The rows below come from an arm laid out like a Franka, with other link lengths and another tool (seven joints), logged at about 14 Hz.
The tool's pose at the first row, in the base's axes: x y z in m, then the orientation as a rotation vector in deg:
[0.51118, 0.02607, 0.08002, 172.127, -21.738, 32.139]
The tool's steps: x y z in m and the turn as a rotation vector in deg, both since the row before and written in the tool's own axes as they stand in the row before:
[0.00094, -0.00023, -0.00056, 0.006, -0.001, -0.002]
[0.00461, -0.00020, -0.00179, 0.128, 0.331, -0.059]
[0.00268, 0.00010, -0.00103, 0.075, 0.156, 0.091]
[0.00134, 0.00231, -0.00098, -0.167, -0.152, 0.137]
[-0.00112, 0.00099, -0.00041, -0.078, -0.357, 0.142]
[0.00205, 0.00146, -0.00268, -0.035, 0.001, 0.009]
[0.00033, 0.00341, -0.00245, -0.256, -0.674, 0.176]
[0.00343, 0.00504, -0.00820, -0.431, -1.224, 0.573]
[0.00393, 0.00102, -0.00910, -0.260, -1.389, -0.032]
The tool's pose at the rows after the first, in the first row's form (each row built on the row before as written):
[0.51189, 0.02614, 0.08088, 172.133, -21.734, 32.140]
[0.51548, 0.02547, 0.08422, 172.125, -21.602, 32.671]
[0.51751, 0.02487, 0.08617, 172.133, -21.718, 32.936]
[0.51779, 0.02243, 0.08760, 172.032, -21.965, 32.661]
[0.51639, 0.02177, 0.08758, 172.097, -22.217, 32.116]
[0.51694, 0.02016, 0.09084, 172.063, -22.236, 32.105]
[0.51551, 0.01705, 0.09329, 172.079, -22.588, 31.029]
[0.51455, 0.01225, 0.10226, 172.112, -23.603, 29.107]
[0.51499, 0.01129, 0.11217, 172.377, -23.682, 26.953]

